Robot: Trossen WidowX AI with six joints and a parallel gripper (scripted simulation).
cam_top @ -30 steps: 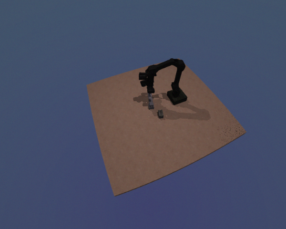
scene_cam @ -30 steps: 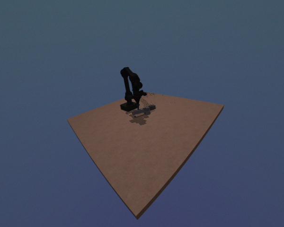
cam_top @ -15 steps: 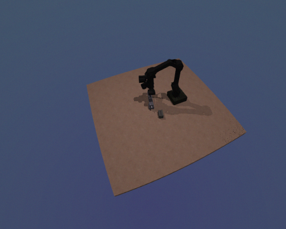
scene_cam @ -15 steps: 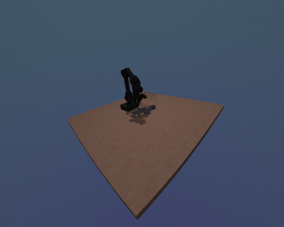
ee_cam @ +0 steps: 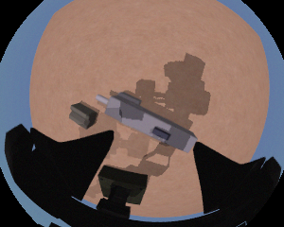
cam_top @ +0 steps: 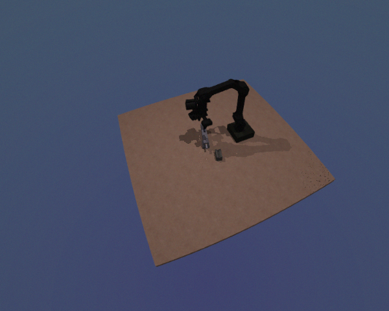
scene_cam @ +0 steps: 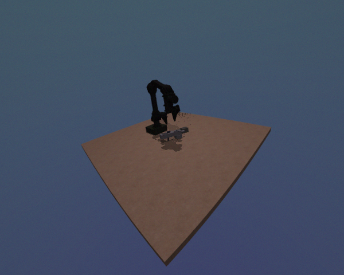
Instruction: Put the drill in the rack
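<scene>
Right now my gripper tip is 100 mm above the drill, 60 mm to the right of it and 10 mm past it. From my gripper tip the other things lie so: dark block: 180 mm to the left, 140 mm below, 70 mm behind; then grey block: 110 mm below, 20 mm behind; then dark key: 100 mm below, 20 mm to the right, 20 mm behind.
</scene>
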